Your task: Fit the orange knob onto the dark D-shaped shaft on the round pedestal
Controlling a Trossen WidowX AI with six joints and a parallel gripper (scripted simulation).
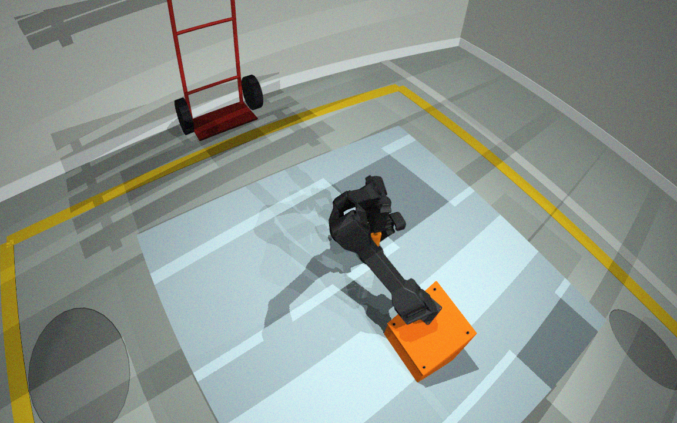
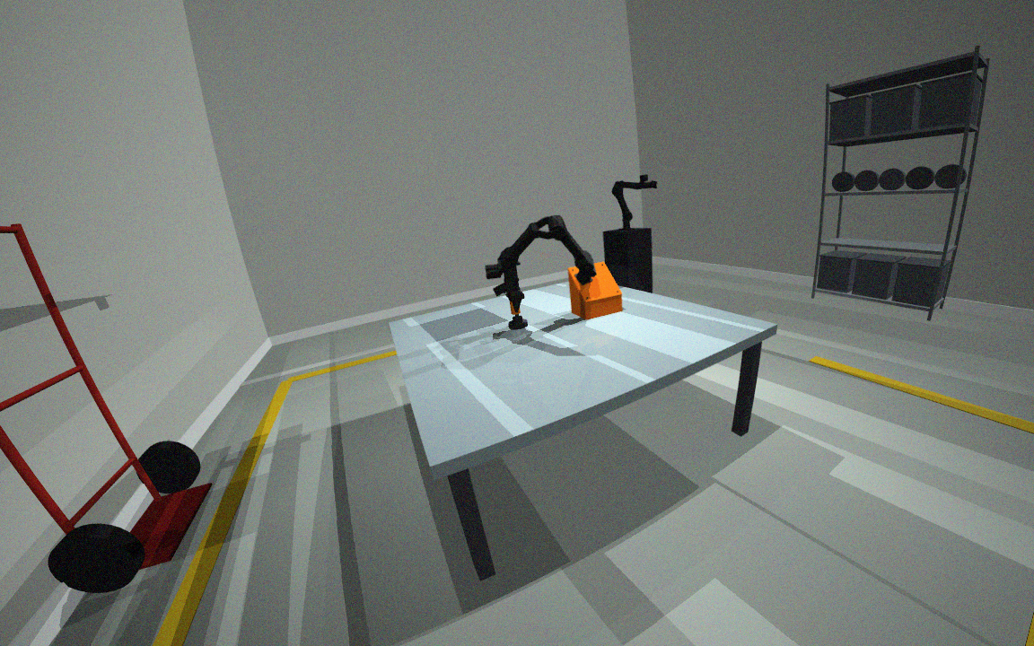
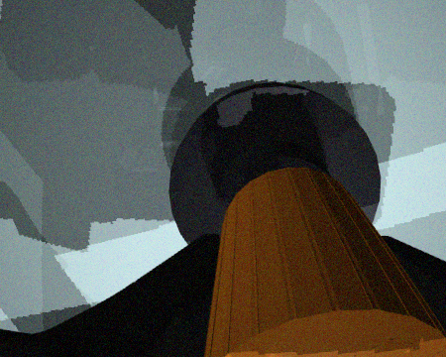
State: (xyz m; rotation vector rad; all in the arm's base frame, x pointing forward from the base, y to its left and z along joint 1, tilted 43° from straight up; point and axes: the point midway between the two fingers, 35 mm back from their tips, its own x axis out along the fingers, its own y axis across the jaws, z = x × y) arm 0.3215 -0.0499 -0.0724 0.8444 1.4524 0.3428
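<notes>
My gripper tip is now 2 cm below the orange knob. Also, from my gripper tip: round dark pedestal 4 cm below.
</notes>
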